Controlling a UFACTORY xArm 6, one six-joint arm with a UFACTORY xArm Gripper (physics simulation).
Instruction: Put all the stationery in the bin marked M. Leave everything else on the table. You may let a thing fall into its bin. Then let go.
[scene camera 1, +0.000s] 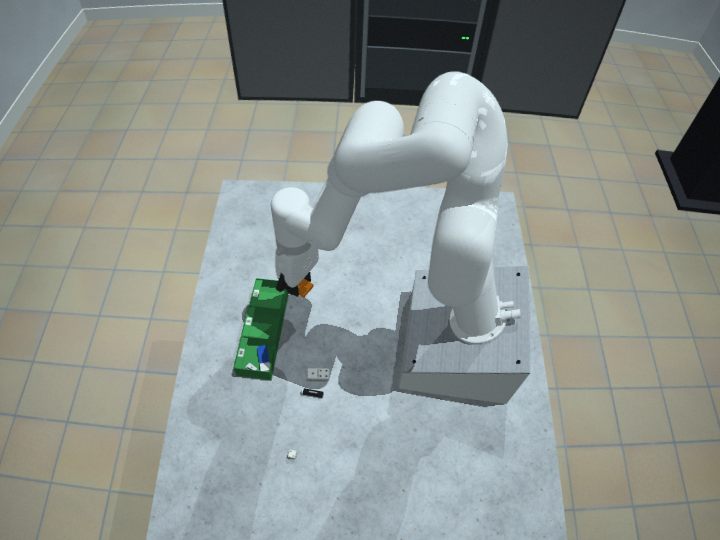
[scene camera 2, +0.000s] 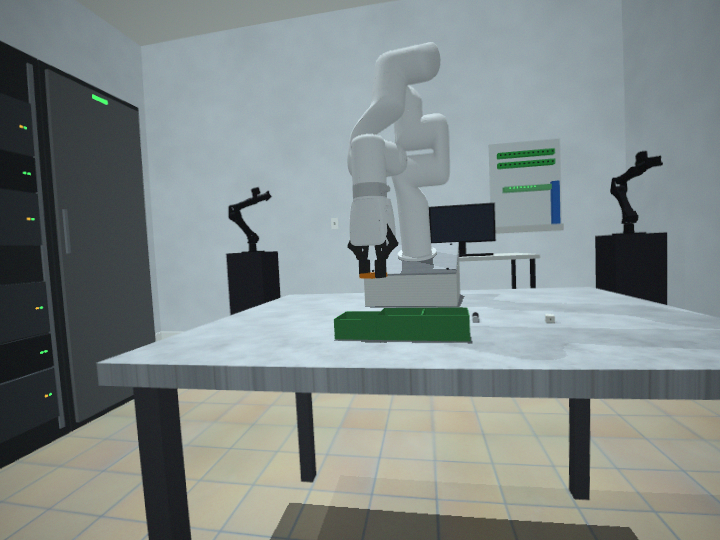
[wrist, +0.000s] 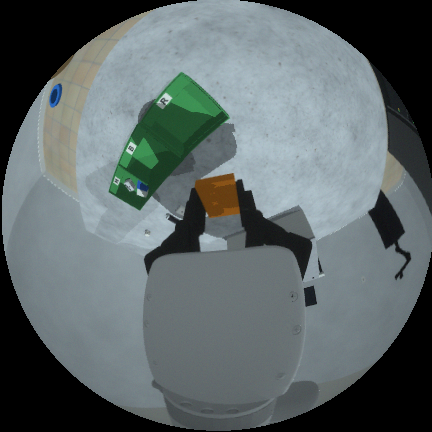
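Where they show: gripper, fingertip midpoint: (scene camera 1: 299, 286) (scene camera 2: 372, 277) (wrist: 218, 192); arm's base at its link origin: (scene camera 1: 478, 319) (scene camera 2: 417, 254).
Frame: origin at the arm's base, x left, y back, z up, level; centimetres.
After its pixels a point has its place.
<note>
My gripper (scene camera 1: 294, 288) @(z -3.8, x -8.0, y -40.7 cm) (scene camera 2: 372, 274) @(z -3.8, x -8.0, y -40.7 cm) (wrist: 218, 192) @(z -3.8, x -8.0, y -40.7 cm) is shut on a flat orange block (scene camera 1: 305, 287) @(z -2.9, x -7.2, y -39.1 cm) (scene camera 2: 366, 275) @(z -3.2, x -9.0, y -42.7 cm) (wrist: 219, 195) @(z -2.8, x -8.4, y -41.0 cm), held above the table beside the R end of the green bin row. The bin marked M (scene camera 1: 251, 347) @(z -13.9, x 3.9, y -51.5 cm) (scene camera 2: 447, 326) @(z -12.0, x 7.4, y -53.8 cm) (wrist: 125, 200) @(z -10.3, x 11.3, y -49.5 cm) is the end compartment, nearest the domino. In it lie a blue and white block (scene camera 1: 262, 352) @(z -12.6, x 5.6, y -48.4 cm) (wrist: 143, 187) @(z -12.6, x 7.2, y -47.3 cm) and a small white and grey thing (scene camera 1: 250, 366) @(z -12.8, x 9.3, y -50.7 cm) (wrist: 129, 184) @(z -12.8, x 8.9, y -50.4 cm), too small to name. In scene camera 2 the bin walls hide these contents.
On the table (scene camera 1: 360, 488) @(z -14.6, x 34.9, y -23.5 cm) lie a domino (scene camera 1: 318, 373) @(z -13.9, x 9.2, y -34.8 cm), a small black stick-like thing (scene camera 1: 312, 393) @(z -13.2, x 14.5, y -35.6 cm) (scene camera 2: 475, 317) @(z -13.5, x 13.9, y -38.1 cm) and a white die (scene camera 1: 291, 454) @(z -13.0, x 29.1, y -38.7 cm) (scene camera 2: 550, 319) @(z -13.8, x 28.7, y -39.4 cm) (wrist: 147, 232) @(z -13.6, x 28.1, y -38.7 cm). Compartments R (scene camera 1: 268, 292) @(z -13.9, x -11.9, y -49.7 cm) (wrist: 192, 107) @(z -13.9, x -10.8, y -48.9 cm) and B (scene camera 1: 261, 325) @(z -13.9, x -2.3, y -50.0 cm) adjoin bin M. The robot's base block (scene camera 1: 465, 386) @(z -7.8, x 12.8, y -1.8 cm) stands opposite.
</note>
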